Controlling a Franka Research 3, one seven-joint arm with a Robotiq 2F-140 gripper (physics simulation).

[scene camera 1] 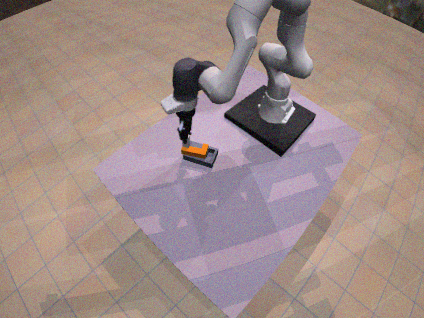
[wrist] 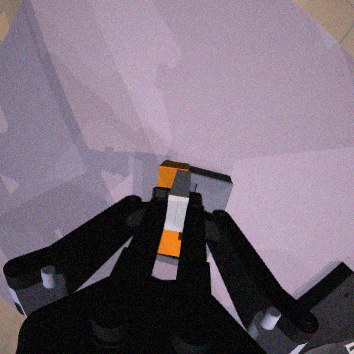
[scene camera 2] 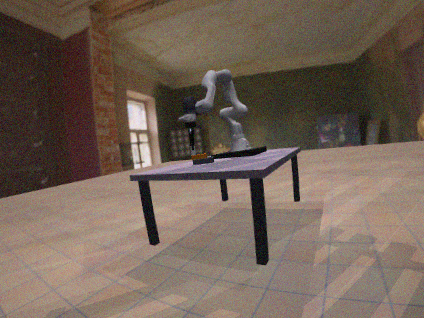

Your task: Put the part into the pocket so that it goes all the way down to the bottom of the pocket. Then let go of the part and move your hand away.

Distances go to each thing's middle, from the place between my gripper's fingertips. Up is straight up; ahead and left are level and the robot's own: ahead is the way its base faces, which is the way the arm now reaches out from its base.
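There's the orange L-shaped part (wrist: 167,169), which sits 4 cm to the left of my hand, 3 cm behind it and 1 cm below it. And the grey pocket block (wrist: 214,187), that's 5 cm below my hand, 5 cm to the left of it and 4 cm behind it.
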